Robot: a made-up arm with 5 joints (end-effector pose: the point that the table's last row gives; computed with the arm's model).
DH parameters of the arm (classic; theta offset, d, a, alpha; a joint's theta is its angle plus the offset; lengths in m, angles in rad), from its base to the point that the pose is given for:
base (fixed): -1.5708 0.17 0 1.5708
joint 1: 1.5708 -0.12 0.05 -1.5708
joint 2: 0 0.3 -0.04 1.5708
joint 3: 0 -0.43 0.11 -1.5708
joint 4: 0 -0.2 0.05 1.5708
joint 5: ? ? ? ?
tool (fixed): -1.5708 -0.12 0 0
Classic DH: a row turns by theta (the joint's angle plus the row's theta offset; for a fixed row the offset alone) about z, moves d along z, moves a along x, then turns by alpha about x.
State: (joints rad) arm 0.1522 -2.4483 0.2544 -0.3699 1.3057
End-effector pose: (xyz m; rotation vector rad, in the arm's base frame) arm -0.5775 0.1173 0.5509 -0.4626 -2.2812 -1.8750
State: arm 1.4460 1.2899 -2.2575 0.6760 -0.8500
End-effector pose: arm 0.2785 -0.5905 -0.2768 1.8397 -0.2513 -1.0655
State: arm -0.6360 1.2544 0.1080 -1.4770 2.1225
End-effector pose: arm 0.6602 0.1306 -0.0171 -1.5004 -0.1611 -0.2182
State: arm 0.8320 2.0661 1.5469 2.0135 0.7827
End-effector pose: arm 0.1761 -0.0430 -0.0869 0.5492 -1.4070 -0.0058
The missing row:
joint 5: 1.5708 -0.32 0.1 1.5708
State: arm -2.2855 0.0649 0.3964 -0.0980 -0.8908
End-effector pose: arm 0.8719 -0.3375 0.3197 2.7805 -0.0642 0.0053
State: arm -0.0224 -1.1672 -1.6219 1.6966 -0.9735
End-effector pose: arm 0.3661 0.5077 0.6206 0.9660 1.1641 1.3233
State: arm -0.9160 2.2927 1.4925 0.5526 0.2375
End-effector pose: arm -0.2527 0.4870 -0.0079 -1.0268 0.8879 2.2650
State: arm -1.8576 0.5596 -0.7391 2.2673 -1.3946
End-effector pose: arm 0.2638 0.2016 0.6452 -0.3624 -2.2764 -1.3002
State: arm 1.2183 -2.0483 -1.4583 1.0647 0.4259
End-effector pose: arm 0.0888 0.7295 -0.0938 -1.1723 -0.1673 1.8519
